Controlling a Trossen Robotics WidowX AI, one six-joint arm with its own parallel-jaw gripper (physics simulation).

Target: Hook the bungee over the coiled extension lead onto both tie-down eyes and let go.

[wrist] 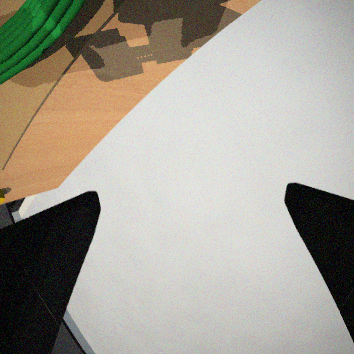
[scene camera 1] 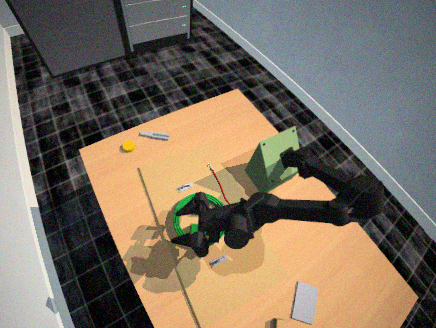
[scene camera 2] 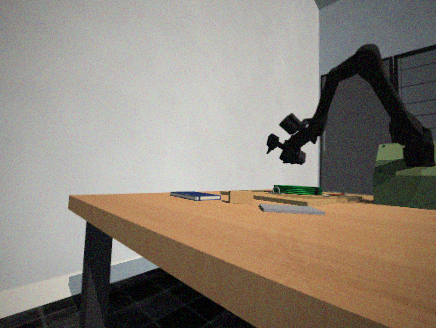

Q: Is the gripper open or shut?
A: Open.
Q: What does the gripper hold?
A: Nothing.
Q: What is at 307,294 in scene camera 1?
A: A grey plate.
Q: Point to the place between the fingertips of the gripper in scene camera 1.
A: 173,227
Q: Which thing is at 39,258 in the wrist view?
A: The gripper.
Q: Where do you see a green coiled extension lead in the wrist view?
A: At 34,34
